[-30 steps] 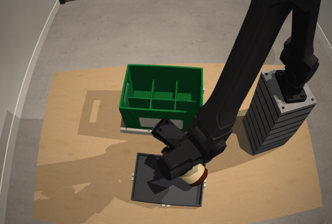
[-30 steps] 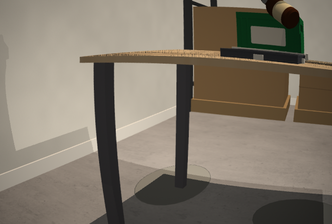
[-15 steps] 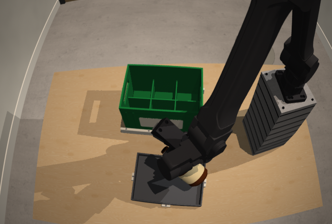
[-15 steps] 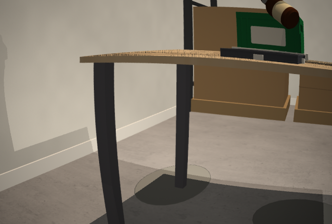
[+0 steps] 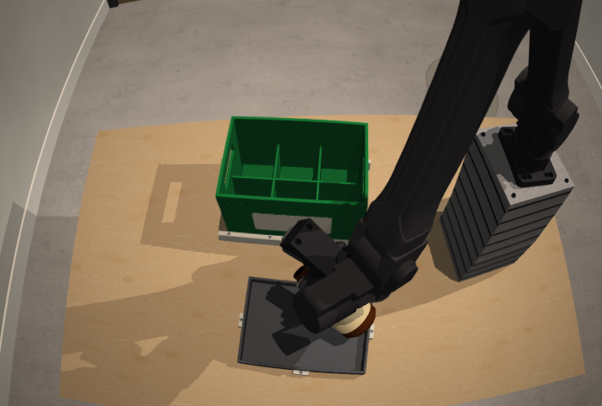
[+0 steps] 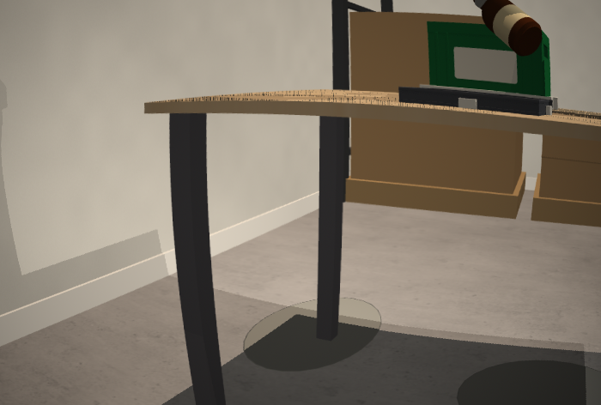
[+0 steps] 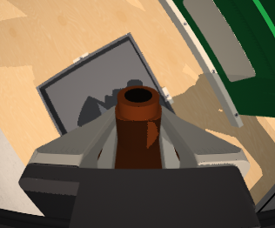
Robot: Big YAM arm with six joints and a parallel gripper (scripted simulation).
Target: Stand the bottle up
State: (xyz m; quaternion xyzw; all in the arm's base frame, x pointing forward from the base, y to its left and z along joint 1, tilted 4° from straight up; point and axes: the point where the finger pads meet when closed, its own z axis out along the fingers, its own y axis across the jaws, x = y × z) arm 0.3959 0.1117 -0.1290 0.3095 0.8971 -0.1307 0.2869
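My gripper is now 4 cm past the brown bottle, 3 cm to the right of it and 3 cm above it. Round my hand: dark tray 18 cm below, 4 cm to the left, 1 cm ahead; green crate 25 cm to the right, 11 cm below.
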